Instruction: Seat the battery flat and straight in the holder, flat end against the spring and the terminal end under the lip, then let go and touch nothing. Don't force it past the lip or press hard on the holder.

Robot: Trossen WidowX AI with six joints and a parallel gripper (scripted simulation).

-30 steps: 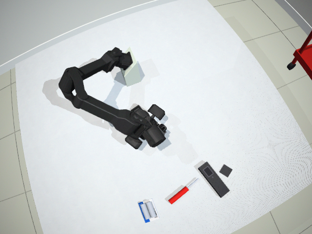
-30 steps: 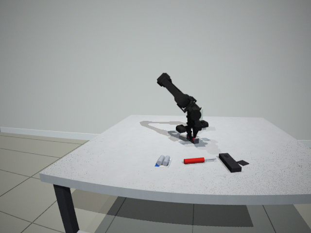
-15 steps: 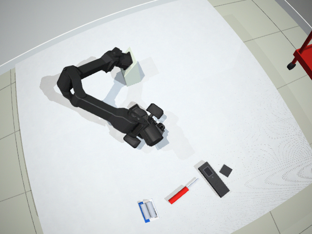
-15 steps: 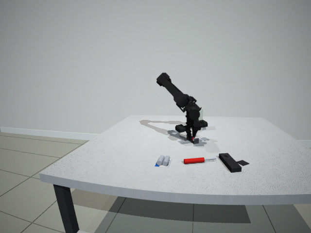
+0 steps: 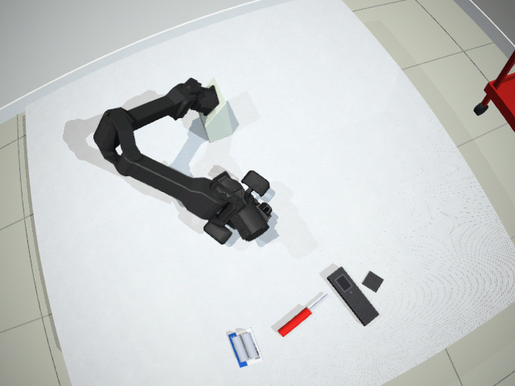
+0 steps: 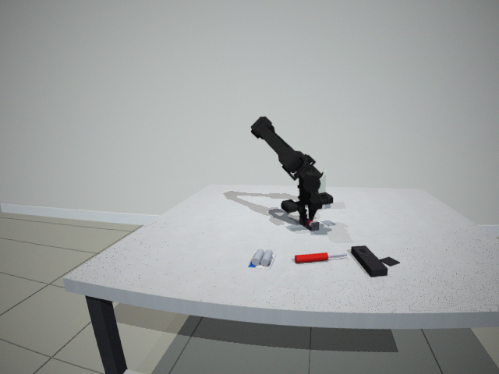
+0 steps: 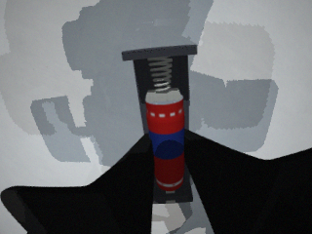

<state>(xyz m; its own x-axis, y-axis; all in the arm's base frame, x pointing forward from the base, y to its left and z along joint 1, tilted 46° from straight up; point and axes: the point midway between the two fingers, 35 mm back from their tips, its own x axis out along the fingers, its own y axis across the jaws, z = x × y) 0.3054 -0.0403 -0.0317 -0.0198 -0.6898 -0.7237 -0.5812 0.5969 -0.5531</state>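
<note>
My gripper tip is 1 cm below the battery. The rest, counted from my gripper tip: black remote (29 cm ahead, 21 cm to the left, 1 cm above); then red-handled screwdriver (29 cm ahead, 8 cm to the left); then battery cover (27 cm ahead, 27 cm to the left, 1 cm below).
</note>
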